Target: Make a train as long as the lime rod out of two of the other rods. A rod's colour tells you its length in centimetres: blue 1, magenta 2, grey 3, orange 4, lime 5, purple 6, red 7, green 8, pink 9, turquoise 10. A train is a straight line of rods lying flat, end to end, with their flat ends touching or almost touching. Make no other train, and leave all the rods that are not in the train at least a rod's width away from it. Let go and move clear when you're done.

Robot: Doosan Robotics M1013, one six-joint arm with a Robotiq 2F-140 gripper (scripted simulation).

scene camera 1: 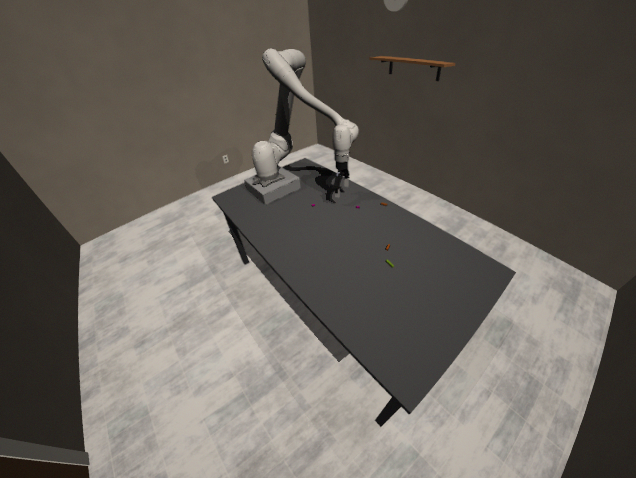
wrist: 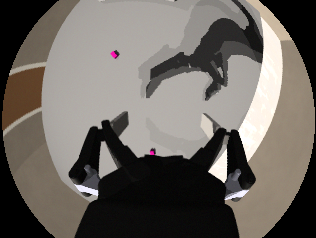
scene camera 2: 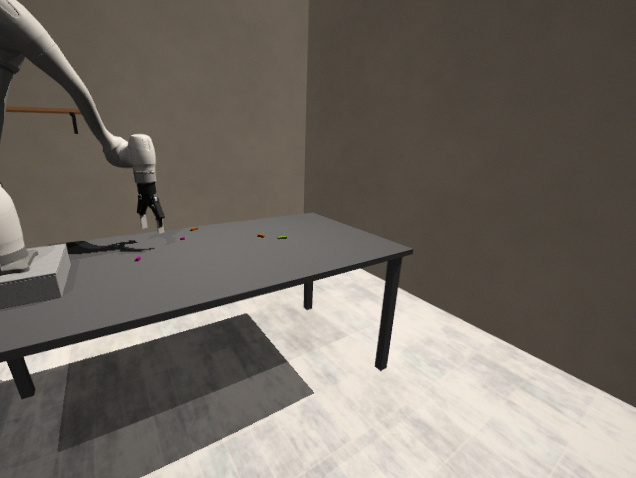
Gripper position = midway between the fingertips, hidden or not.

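Observation:
Gripper visible in scene camera 2 and in the wrist view: my gripper (scene camera 2: 152, 230), (wrist: 164, 118).

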